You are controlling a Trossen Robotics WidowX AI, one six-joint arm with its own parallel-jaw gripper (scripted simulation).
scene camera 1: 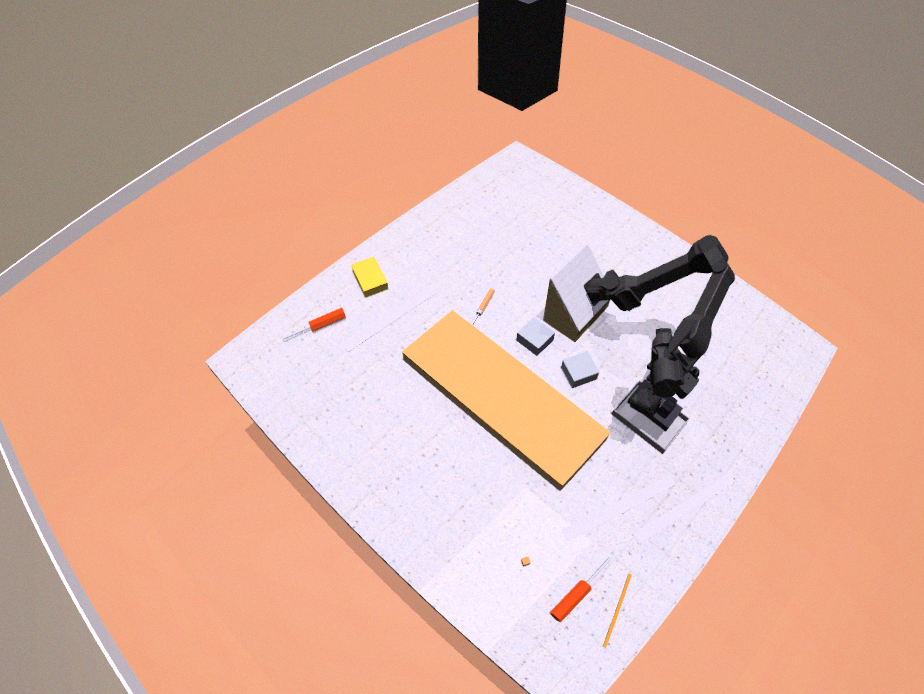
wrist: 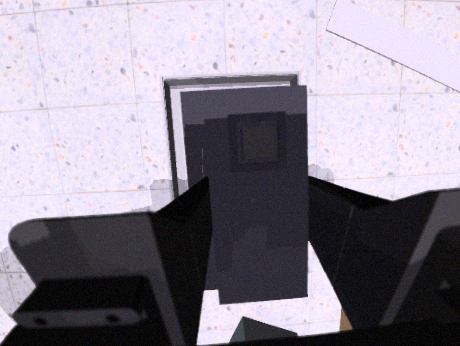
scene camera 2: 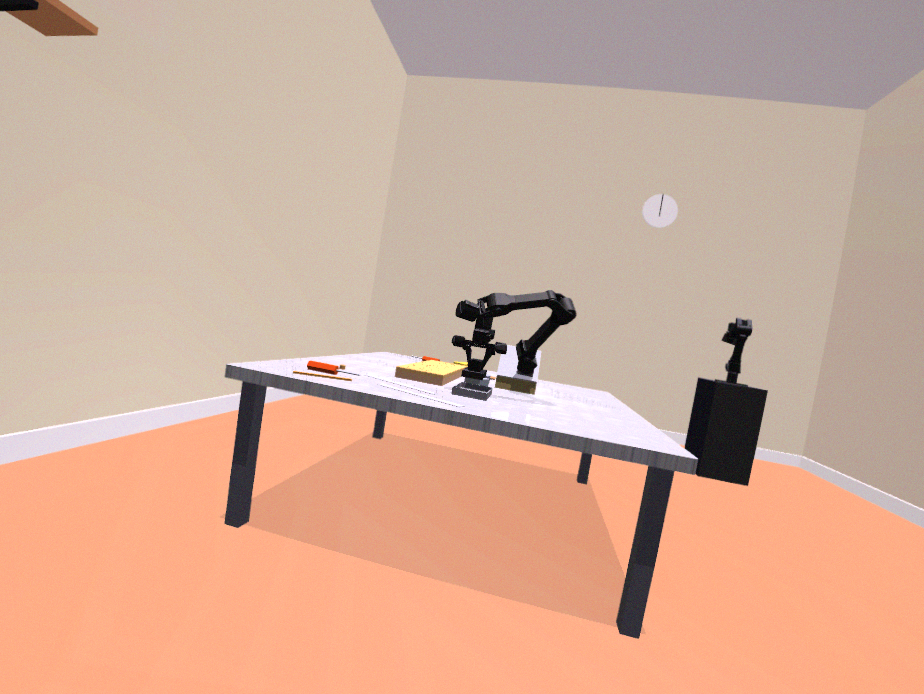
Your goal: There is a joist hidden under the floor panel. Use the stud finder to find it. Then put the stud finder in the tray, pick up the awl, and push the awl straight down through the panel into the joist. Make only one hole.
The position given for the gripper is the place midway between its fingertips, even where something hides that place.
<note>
In view: the gripper point(scene camera 1: 659, 404), a stud finder point(scene camera 1: 664, 417), a yellow block point(scene camera 1: 369, 276), a red screwdriver point(scene camera 1: 570, 601) and a grey tray point(scene camera 1: 654, 435).
The stud finder shows as well in the wrist view point(wrist: 252, 143). The gripper is seen too in the wrist view point(wrist: 249, 181) and in scene camera 2 point(scene camera 2: 474, 369). The wrist view does not show the yellow block: it is out of frame.
</note>
